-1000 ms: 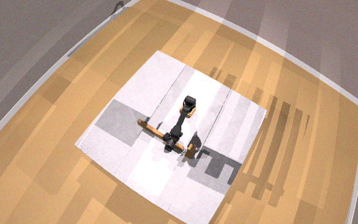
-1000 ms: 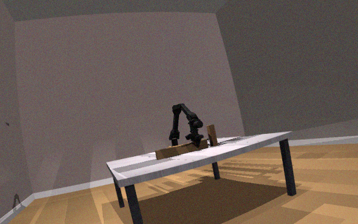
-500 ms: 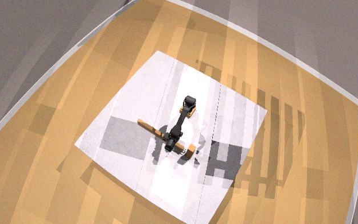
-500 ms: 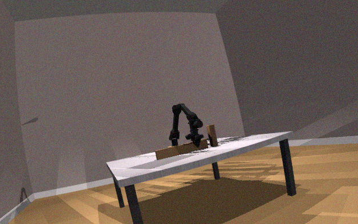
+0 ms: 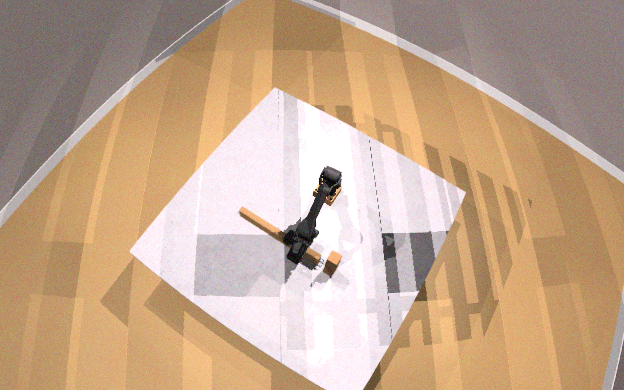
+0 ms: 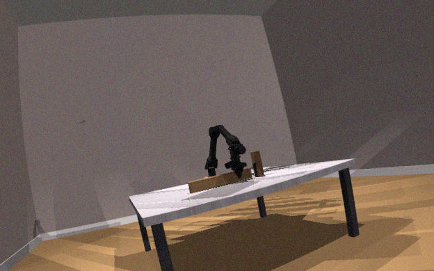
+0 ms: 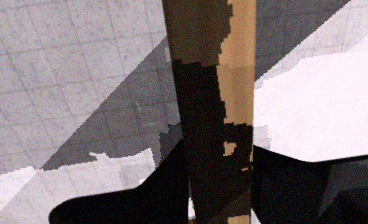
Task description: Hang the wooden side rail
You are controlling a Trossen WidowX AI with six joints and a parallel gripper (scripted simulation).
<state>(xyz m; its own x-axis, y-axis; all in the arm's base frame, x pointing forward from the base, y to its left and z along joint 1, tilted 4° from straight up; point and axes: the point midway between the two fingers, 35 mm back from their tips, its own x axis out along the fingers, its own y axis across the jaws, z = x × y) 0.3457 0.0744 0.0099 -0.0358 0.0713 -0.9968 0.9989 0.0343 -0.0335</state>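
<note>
Now: the headboard post 15 cm to the left of my gripper tip and 6 cm above it.
</note>
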